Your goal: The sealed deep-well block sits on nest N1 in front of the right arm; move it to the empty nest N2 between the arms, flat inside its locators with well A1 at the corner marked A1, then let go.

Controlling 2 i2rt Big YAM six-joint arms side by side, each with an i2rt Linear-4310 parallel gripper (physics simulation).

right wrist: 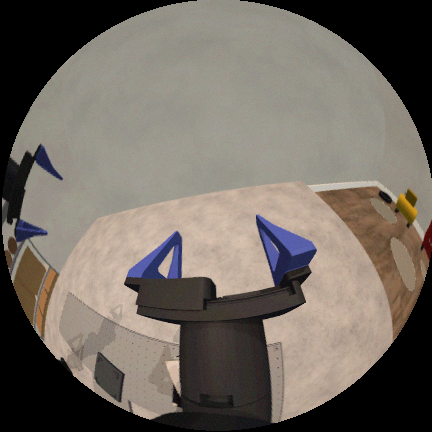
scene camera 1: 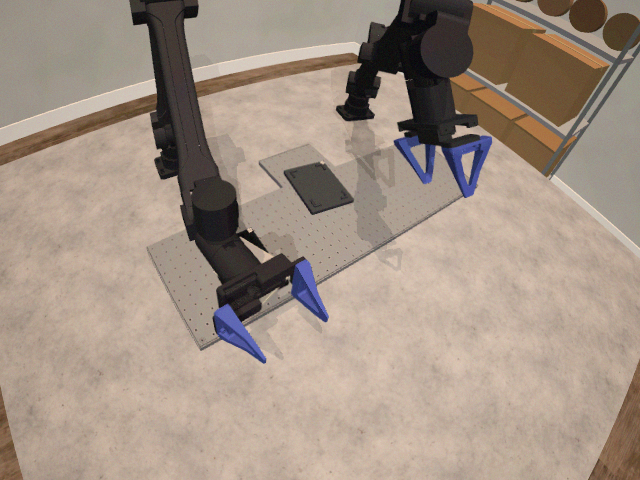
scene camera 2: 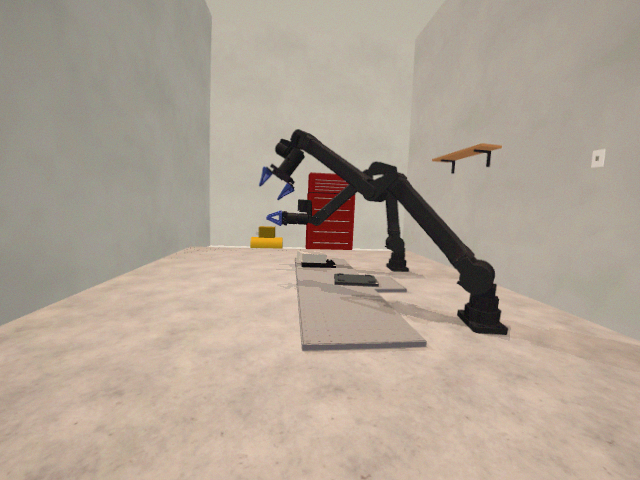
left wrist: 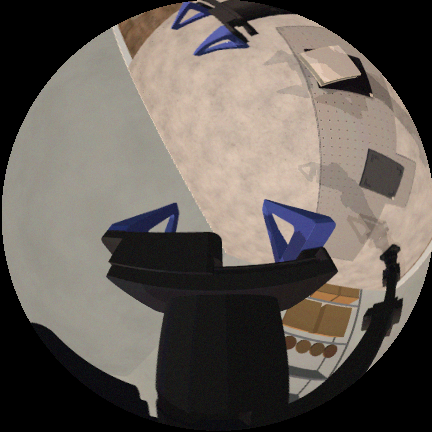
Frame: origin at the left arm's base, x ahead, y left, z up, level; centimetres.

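Seen in the pictures: left gripper, between the fingertips: [right wrist: 52,205] [scene camera 1: 446,189] [scene camera 2: 268,192] [left wrist: 219,205]; right gripper, between the fingertips: [right wrist: 215,226] [scene camera 1: 297,340] [scene camera 2: 266,217] [left wrist: 183,39]; left arm's base, origin of its link: [scene camera 1: 354,113] [scene camera 2: 480,324] [left wrist: 389,251]; right arm's base, origin of its link: [scene camera 1: 177,165] [scene camera 2: 397,268].
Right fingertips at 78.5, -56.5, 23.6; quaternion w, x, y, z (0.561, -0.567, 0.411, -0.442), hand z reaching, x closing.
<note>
Offsets run from my right fingertips to a thing's top centre, as dx, dy, dz. Level surfaces: height alone.
The cream sealed block {-23.5, +1.4, -15.8} [scene camera 2: 311,257] [left wrist: 331,65] sits on the dark nest N1 {-26.8, +1.1, -20.1} [scene camera 2: 319,264] [left wrist: 365,80]; in scene camera 1 the right arm hides most of both, and in the right wrist view a sliver of the block [right wrist: 172,372] shows. Nest N2 {-44.7, +26.2, -20.5} [scene camera 1: 318,187] [scene camera 2: 355,279] [left wrist: 381,173] [right wrist: 109,376] is a flat dark plate with corner locators and holds nothing. My right gripper [scene camera 1: 296,341] [scene camera 2: 267,217] [right wrist: 215,226] is open and empty, high above and forward of the block. My left gripper [scene camera 1: 447,189] [scene camera 2: 268,192] [left wrist: 219,205] is open and empty, raised well above the board.
Both nests stand on a grey perforated board {dz -22.3} [scene camera 1: 382,206] [scene camera 2: 356,320] [left wrist: 340,125] [right wrist: 145,360] with a smaller grey plate {dz -22.3} [scene camera 1: 273,162] [scene camera 2: 393,284] at its back edge. A shelf rack with brown boxes [scene camera 1: 555,77] stands at the right in scene camera 1. A red cabinet [scene camera 2: 330,222] stands in the background.
</note>
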